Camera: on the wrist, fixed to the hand. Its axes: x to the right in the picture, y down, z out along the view.
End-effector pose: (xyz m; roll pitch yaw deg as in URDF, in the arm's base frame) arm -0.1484 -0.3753 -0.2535 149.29 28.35 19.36
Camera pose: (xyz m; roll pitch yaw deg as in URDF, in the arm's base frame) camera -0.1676 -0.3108 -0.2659 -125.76 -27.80 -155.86
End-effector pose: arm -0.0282 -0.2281 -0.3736 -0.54 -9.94 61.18
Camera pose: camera 0.0332 -0.2469 -0.3974 25.80 7.39 -122.27
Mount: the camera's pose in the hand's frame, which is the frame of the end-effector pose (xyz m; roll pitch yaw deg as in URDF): 0.0088 -0.0626 -0.0263 25.86 -2.56 176.60
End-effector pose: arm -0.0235 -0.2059 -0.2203 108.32 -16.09 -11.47
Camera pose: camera 0.0076 -0.1666 -0.2670 -81.61 13.64 172.13
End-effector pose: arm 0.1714 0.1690 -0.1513 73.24 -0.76 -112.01
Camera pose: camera 0.1744 0.1573 -0.2187 -47.49 -3.23 69.46
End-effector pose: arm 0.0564 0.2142 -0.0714 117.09 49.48 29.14
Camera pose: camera 0.0071 0.2461 -0.1065 -96.01 -51.18 -144.75
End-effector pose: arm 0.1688 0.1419 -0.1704 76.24 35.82 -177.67
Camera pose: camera 0.2013 0.1326 -0.2299 -51.79 -39.71 4.51
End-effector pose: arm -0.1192 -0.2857 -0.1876 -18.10 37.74 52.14
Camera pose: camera -0.0636 -0.3244 -0.1974 47.10 -39.01 -133.04
